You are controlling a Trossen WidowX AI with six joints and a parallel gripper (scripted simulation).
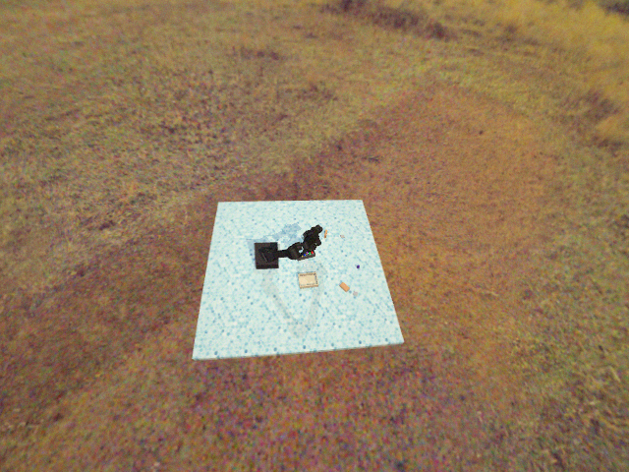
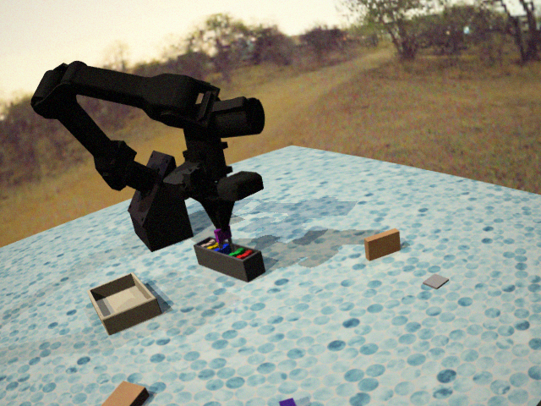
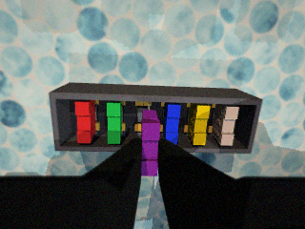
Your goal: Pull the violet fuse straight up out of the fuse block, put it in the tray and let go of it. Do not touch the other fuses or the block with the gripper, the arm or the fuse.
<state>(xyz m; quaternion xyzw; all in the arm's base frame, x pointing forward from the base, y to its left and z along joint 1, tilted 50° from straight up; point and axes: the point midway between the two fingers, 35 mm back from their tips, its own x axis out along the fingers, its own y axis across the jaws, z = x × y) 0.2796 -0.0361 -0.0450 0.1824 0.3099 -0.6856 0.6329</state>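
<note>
My gripper tip is 50 mm above the blue fuse and 20 mm past it. Also, from my gripper tip: violet fuse 10 mm below; then yellow fuse 50 mm below, 40 mm behind; then green fuse 50 mm below, 20 mm ahead.
</note>
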